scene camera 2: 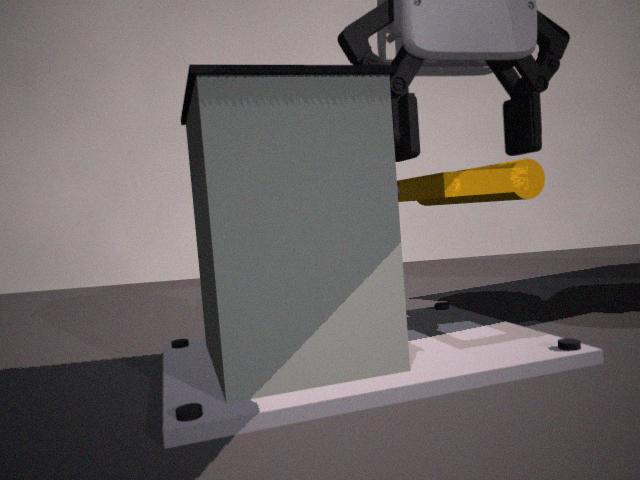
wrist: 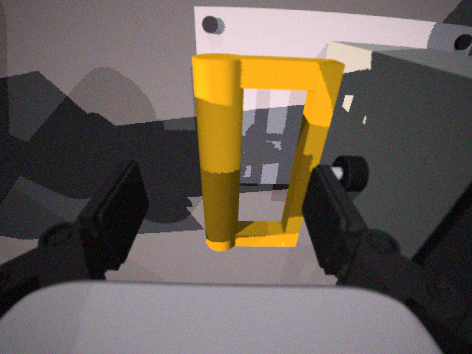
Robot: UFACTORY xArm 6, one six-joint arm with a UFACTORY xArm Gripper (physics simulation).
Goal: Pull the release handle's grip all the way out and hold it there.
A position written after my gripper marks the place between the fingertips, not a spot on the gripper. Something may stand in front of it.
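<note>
Scene camera 2 shows my gripper (scene camera 2: 466, 156), and there's a pale base plate (scene camera 2: 450, 349) in it too. In the wrist view you'd see my gripper (wrist: 225, 185) again, and the pale base plate (wrist: 306, 36) as well.
</note>
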